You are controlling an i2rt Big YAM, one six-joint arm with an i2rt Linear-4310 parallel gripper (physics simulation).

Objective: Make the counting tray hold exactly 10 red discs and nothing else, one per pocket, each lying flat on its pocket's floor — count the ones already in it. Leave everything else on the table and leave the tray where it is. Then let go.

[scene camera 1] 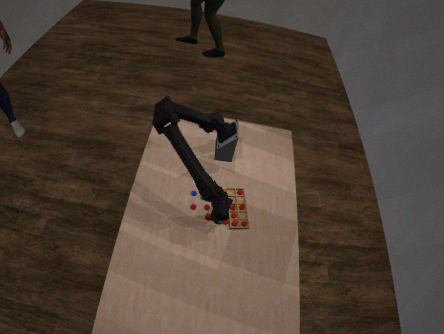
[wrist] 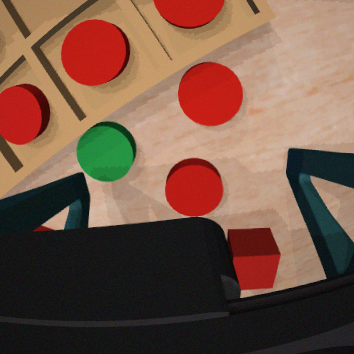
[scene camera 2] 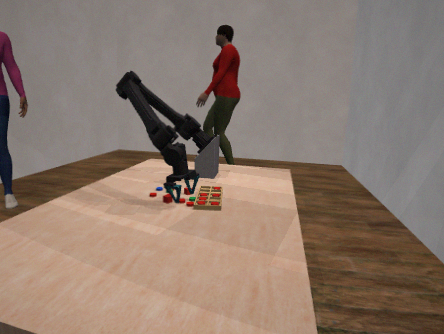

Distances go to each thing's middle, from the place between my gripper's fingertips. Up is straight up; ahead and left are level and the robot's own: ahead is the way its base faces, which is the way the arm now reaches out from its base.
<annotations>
The wooden counting tray [wrist: 157, 48] is 60 mm behind my hand, 90 mm to the left of it and 10 mm below it.
</annotations>
